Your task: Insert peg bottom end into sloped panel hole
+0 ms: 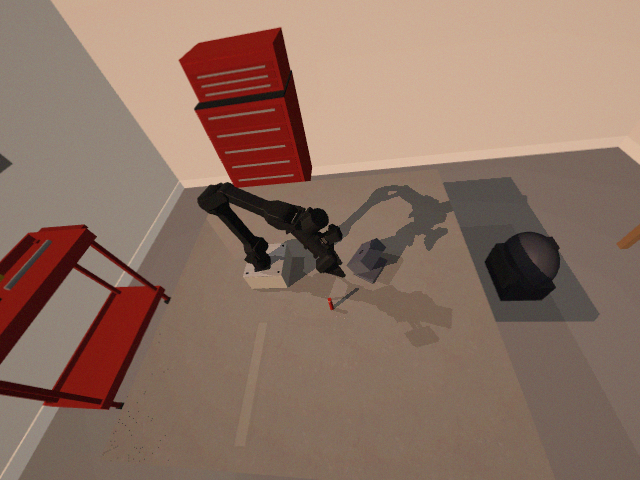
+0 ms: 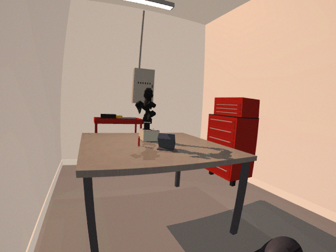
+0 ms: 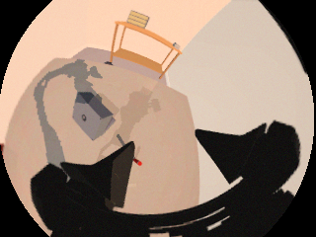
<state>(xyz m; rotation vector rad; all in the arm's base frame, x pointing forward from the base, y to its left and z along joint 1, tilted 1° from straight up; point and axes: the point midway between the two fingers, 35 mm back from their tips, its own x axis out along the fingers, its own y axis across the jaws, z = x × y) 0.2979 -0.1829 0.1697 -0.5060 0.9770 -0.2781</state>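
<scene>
The red round peg is 190 mm below my gripper tip and 70 mm behind it. The rest, counted from my gripper tip: sloped grey panel: 180 mm below, 160 mm to the left, 110 mm ahead.
</scene>
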